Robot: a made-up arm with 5 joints.
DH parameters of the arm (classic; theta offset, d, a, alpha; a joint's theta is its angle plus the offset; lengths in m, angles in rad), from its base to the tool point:
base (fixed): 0 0.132 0.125 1.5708
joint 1: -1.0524 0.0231 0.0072 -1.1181
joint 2: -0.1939 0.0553 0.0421 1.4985
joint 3: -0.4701 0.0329 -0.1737 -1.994
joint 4: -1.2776 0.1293 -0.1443 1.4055
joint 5: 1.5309 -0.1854 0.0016 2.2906
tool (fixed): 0.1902 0.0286 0 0
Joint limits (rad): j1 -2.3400..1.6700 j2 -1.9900..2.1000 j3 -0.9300..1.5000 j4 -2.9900..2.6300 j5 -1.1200..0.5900
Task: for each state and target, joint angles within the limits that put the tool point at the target. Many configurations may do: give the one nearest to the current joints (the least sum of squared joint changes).
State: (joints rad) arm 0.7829 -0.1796 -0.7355 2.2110 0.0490
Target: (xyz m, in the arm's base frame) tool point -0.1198 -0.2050 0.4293
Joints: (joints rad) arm 0.9904 0.3698 -0.0226 2.3887 -0.0548
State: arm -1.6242 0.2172 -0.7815 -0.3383 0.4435
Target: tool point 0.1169 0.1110 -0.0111
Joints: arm -1.7579 0.2899 -0.8572 -0.0189 0.5577
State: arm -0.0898 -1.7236 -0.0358 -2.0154 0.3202
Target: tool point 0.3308 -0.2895 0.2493
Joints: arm -0.6462 -1.1066 -0.4145 -2.2064 0.3980
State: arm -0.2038 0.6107 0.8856 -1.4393 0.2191
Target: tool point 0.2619 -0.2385 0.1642
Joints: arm -0.0470 0.5285 0.8013 -1.6437 0.2765
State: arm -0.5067 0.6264 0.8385 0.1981 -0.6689
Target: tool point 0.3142 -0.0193 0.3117
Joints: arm -1.0608 1.0491 0.2464 0.7656 -0.6496
